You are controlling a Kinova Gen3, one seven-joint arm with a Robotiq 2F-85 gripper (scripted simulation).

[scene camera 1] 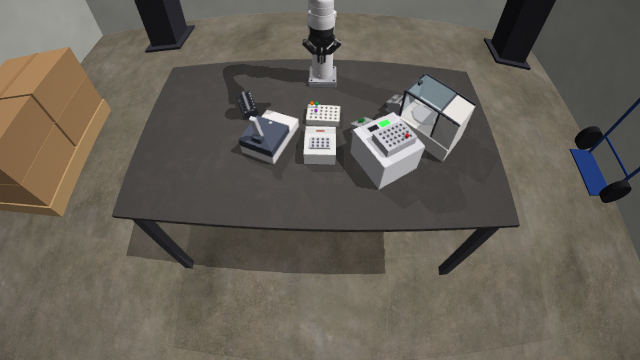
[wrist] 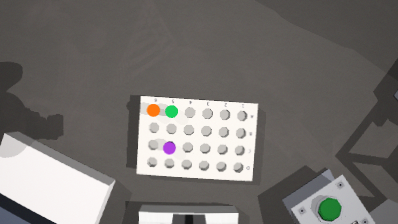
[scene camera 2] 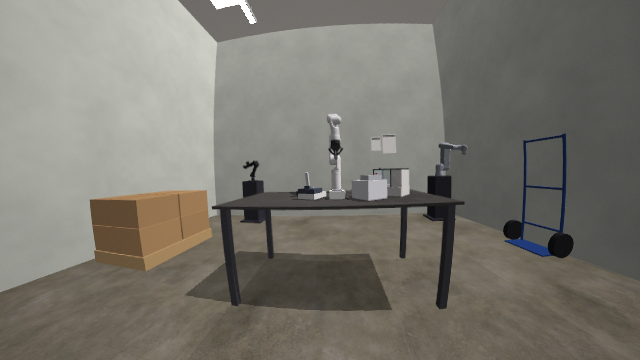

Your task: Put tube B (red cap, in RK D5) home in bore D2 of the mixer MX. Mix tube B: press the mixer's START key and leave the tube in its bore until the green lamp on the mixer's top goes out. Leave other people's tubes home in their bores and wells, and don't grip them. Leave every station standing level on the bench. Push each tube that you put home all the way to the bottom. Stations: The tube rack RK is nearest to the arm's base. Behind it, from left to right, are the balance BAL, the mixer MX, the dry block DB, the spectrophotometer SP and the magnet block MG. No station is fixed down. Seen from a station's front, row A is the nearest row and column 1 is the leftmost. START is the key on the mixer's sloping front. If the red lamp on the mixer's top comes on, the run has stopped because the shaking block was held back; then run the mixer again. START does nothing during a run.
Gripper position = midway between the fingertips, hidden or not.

I see my gripper point(scene camera 1: 321, 63), a balance BAL point(scene camera 1: 425, 101), a dry block DB point(scene camera 1: 325, 154), a tube rack RK point(wrist: 198, 122) and a spectrophotometer SP point(scene camera 1: 276, 134).
